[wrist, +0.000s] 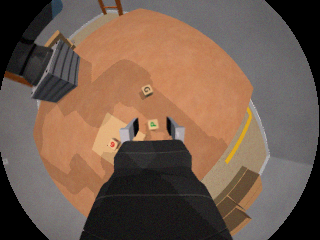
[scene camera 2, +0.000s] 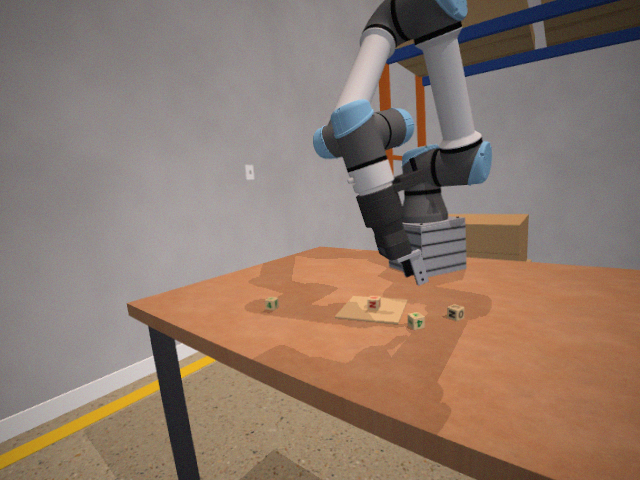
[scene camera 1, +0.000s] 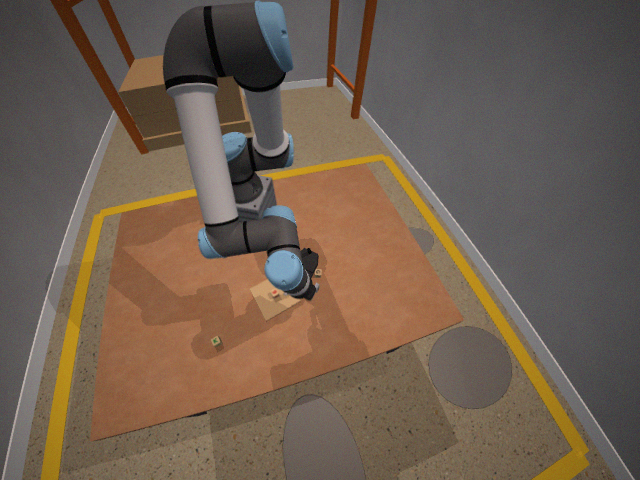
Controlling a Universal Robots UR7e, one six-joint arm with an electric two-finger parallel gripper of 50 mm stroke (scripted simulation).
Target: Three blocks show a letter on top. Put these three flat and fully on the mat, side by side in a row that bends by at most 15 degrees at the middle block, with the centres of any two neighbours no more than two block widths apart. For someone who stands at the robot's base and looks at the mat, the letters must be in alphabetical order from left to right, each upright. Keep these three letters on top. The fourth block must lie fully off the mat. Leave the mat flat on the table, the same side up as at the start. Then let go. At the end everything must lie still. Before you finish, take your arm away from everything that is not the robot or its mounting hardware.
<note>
In view: my gripper (scene camera 2: 416, 279) and a tan mat (scene camera 2: 391, 310).
The tan mat also shows in the wrist view (wrist: 110, 127) and in scene camera 1 (scene camera 1: 270, 307). My gripper shows as well in the wrist view (wrist: 152, 123).
</note>
